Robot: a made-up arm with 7 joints.
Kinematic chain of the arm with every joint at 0, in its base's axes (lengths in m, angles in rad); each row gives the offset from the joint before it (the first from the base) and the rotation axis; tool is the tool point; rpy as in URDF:
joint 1: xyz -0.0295 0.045 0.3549 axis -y
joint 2: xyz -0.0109 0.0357 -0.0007 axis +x
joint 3: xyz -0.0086 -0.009 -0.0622 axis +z
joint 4: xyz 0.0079 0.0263 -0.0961 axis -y
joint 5: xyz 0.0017 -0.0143 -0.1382 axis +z
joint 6: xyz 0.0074 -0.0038 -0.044 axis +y
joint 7: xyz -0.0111 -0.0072 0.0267 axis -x
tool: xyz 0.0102 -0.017 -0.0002 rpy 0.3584 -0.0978 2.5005
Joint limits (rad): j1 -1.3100..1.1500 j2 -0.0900..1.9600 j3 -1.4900..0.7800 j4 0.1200..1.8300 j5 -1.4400..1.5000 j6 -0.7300..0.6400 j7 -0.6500..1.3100
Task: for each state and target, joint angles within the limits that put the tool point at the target. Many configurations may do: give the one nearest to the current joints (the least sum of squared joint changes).
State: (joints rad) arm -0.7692 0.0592 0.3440 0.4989 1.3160 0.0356 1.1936
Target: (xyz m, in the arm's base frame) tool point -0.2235 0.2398 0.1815
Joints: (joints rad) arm -0.8777 0.3964 0.4518 0.1200 1.4081 0.5616 1.0958
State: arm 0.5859 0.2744 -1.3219 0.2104 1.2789 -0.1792 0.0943
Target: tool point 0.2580 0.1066 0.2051
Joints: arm 1.1119 0.2707 -1.3474 0.1200 1.2951 -0.5408 -0.3277
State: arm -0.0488 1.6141 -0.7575 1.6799 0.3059 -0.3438 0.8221
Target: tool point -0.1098 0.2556 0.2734
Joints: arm -0.6230 1.8856 -1.4801 1.7387 0.3114 -0.3481 0.7997
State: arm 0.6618 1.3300 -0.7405 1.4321 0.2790 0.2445 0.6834
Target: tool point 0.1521 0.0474 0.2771
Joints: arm 0.8101 0.6338 -0.9189 1.5929 0.2793 0.3268 0.6266
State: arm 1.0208 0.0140 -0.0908 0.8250 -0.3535 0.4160 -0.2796
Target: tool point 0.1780 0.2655 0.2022
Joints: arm 0.7604 0.7164 0.0060 0.3302 -0.4359 0.4152 -0.4165
